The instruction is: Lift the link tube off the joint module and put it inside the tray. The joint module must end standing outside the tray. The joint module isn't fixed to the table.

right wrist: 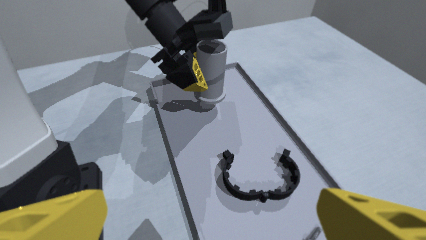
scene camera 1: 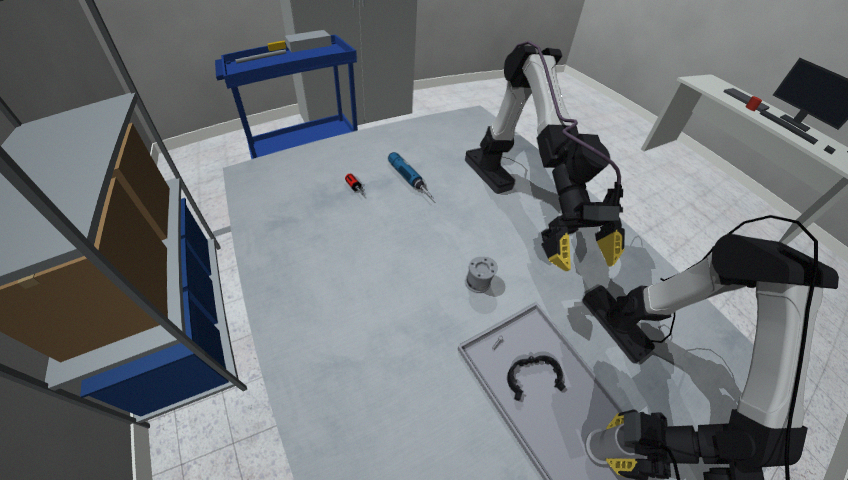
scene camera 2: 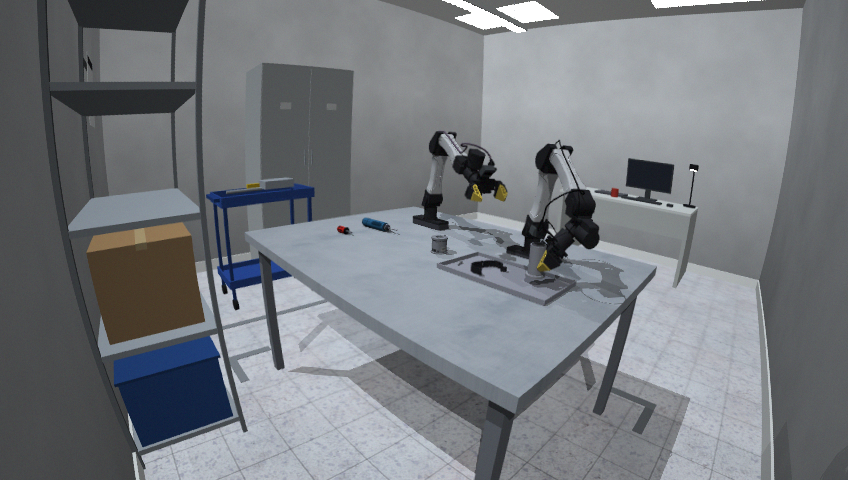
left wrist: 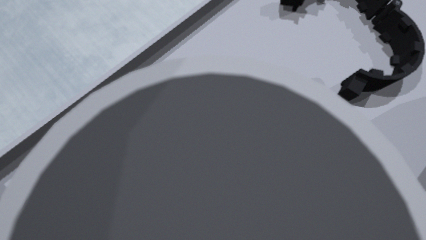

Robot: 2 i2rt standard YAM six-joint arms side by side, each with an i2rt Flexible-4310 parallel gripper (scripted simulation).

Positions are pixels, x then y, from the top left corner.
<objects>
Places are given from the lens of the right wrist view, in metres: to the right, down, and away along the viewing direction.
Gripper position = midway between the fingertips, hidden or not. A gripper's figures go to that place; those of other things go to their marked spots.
my left gripper (right wrist: 211,82): 0.00, -0.07, 0.39
my right gripper (right wrist: 212,198): 0.00, 0.03, 0.09
grey link tube (right wrist: 211,54): 0.00, -0.10, 0.32
tray (right wrist: 247,123): 0.07, 0.01, 0.40
The marked spots on the grey link tube and the tray are 0.15 m apart.
</objects>
